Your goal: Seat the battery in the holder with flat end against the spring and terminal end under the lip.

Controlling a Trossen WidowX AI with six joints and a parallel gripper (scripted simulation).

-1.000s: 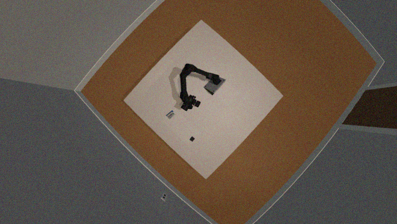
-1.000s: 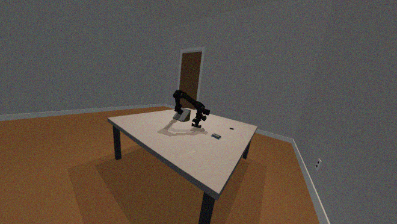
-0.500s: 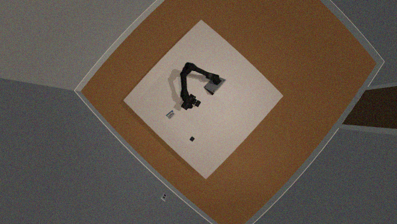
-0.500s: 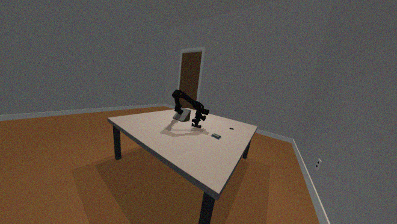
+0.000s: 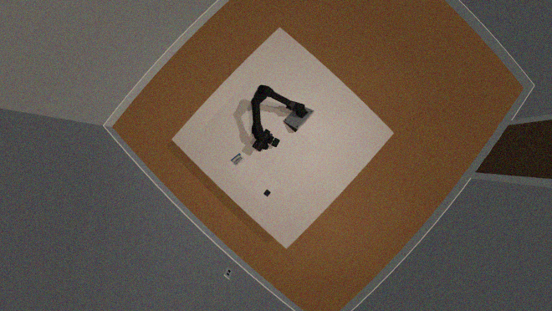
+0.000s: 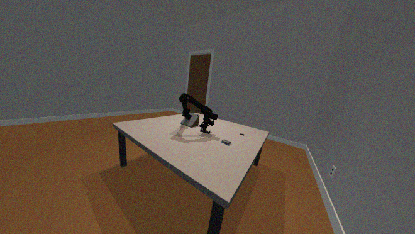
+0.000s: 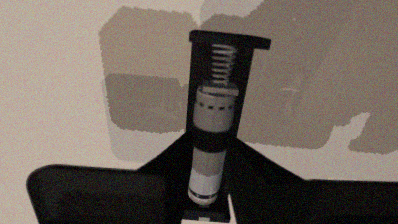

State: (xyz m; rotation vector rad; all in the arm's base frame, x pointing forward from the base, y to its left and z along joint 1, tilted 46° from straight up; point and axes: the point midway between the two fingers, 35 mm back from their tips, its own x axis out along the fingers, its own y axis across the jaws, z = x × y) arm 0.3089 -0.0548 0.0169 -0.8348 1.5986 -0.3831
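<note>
The battery is 10 mm above my gripper tip.
</note>
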